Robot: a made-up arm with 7 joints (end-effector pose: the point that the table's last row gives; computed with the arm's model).
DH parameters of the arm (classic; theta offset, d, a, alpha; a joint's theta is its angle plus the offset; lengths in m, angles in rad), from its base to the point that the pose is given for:
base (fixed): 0 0 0 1.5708
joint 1: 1.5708 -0.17 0 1.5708
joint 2: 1.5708 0 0 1.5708
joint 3: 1.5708 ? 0 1.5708
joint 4: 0 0 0 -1.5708
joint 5: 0 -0.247 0 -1.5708
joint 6: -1.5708 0 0 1.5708
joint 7: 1.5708 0 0 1.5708
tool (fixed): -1.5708 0 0 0
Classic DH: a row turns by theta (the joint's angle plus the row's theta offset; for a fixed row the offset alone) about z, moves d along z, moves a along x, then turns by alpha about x.
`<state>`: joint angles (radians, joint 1 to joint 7).
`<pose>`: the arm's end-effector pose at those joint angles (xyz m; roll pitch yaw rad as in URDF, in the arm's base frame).
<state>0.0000 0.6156 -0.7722 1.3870 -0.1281 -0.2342 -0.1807</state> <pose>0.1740 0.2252 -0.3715 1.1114 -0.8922 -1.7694</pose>
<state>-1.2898 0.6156 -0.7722 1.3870 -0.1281 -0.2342 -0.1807</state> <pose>-0.3086 0.2252 -0.2702 -0.4313 -0.3415 -0.7116</pose>
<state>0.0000 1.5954 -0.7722 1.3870 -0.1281 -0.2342 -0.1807</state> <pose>0.1740 0.5092 -0.1611 0.9463 0.0773 -1.6953</pose>
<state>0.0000 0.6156 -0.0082 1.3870 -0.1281 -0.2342 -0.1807</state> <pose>0.2428 0.3619 -0.2748 1.7778 -0.8293 -1.6491</pose>
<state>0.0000 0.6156 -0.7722 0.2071 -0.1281 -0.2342 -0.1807</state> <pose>0.0364 0.4481 -0.4546 0.5728 0.0652 -0.9805</pose>
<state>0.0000 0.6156 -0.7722 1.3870 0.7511 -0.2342 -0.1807</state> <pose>0.1740 0.2252 -0.3715 -0.3388 -1.1668 0.0408</pose>
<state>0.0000 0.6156 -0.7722 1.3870 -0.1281 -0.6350 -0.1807</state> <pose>0.1740 0.2252 -0.3715 1.6693 -1.0413 -2.4375</pose>
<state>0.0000 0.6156 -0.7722 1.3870 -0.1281 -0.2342 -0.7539</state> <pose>0.1740 0.2252 -0.3715 1.6846 -0.8922 -1.7694</pose>
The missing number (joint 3, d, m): -0.29
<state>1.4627 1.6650 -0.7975 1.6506 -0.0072 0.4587 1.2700</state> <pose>0.1677 0.4557 0.1548 0.9365 -0.2156 -1.1705</pose>
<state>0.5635 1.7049 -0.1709 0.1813 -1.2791 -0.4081 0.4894</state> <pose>0.0030 0.6992 0.0773 0.8511 0.8994 -0.5289</pose>
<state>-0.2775 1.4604 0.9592 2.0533 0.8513 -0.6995 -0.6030</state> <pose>0.1643 0.3641 0.1182 3.0268 0.0423 -2.9572</pose>
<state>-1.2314 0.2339 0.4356 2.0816 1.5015 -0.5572 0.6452</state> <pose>-0.0703 0.2977 -0.2320 -1.9141 -0.8212 2.0838</pose>
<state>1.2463 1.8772 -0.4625 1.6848 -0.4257 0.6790 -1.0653</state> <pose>0.0941 0.4527 0.2001 -2.6734 -0.0894 -0.6211</pose>
